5 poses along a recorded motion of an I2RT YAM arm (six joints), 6.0 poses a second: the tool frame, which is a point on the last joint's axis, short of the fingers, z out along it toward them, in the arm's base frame.
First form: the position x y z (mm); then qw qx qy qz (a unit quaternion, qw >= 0).
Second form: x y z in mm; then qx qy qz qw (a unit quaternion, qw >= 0). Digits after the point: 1 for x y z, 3 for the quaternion.
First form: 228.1 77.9 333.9 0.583 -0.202 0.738 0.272
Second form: 228.1 77.9 333.9 -0.202 0.738 0.272 0.583
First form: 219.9 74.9 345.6 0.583 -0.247 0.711 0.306
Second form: 219.9 74.9 345.6 -0.247 0.711 0.306 0.583
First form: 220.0 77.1 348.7 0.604 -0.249 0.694 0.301
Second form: 220.0 77.1 348.7 -0.249 0.694 0.301 0.604
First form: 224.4 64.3 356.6 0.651 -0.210 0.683 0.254
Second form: 224.4 64.3 356.6 -0.210 0.683 0.254 0.651
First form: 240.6 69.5 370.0 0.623 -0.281 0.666 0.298
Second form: 240.6 69.5 370.0 -0.281 0.666 0.298 0.623
